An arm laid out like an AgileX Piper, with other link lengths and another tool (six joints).
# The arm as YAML. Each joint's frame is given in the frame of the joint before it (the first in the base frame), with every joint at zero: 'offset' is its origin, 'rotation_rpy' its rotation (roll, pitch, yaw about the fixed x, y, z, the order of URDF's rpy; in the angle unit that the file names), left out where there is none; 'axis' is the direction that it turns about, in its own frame. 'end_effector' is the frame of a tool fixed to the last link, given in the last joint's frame.
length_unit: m
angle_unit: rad
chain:
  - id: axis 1
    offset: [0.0, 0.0, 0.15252]
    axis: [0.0, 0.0, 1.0]
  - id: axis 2
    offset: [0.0, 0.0, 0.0]
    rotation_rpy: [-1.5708, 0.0, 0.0]
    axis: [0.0, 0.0, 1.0]
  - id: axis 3
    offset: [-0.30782, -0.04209, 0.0]
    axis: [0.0, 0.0, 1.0]
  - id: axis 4
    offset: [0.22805, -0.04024, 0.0]
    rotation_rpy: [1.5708, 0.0, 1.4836]
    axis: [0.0, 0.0, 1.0]
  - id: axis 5
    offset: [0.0, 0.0, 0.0]
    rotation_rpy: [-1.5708, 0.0, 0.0]
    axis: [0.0, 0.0, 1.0]
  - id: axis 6
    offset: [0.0, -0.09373, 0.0]
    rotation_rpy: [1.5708, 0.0, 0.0]
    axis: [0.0, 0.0, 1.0]
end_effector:
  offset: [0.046, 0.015, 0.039]
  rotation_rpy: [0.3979, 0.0, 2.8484]
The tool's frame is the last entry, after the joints.
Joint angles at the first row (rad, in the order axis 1, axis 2, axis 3, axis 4, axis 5, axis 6):
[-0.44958, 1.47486, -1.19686, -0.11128, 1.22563, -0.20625]
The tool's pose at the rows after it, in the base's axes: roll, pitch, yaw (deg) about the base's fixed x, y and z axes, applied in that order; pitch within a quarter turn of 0, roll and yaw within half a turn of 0; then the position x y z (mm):
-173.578 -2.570 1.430 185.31 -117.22 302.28
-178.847 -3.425 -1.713 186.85 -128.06 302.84
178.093 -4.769 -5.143 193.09 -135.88 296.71
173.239 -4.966 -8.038 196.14 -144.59 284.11
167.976 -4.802 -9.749 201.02 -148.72 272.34
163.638 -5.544 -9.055 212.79 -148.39 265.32
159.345 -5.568 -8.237 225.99 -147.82 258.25
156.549 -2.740 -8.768 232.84 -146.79 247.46
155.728 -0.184 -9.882 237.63 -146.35 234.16
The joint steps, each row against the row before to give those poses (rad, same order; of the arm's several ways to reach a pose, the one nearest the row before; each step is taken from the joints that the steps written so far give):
[0.00000, 0.00001, -0.00001, -0.13760, -0.00796, 0.09876]
[0.00000, 0.00214, 0.00000, -0.09695, -0.03148, 0.09228]
[0.00002, 0.02074, 0.00760, -0.06566, -0.03921, 0.09964]
[0.01224, 0.02399, 0.04160, -0.11711, -0.04603, 0.13472]
[0.03588, 0.02919, 0.03857, -0.12959, -0.01893, 0.14745]
[0.05189, 0.03185, 0.01187, -0.10265, -0.00953, 0.11321]
[0.05069, 0.04438, -0.00001, -0.09752, 0.01082, 0.10202]
[0.03186, 0.05638, 0.00001, -0.05474, 0.04124, 0.05795]
[0.01082, 0.05455, 0.00002, -0.01513, 0.02153, 0.03411]

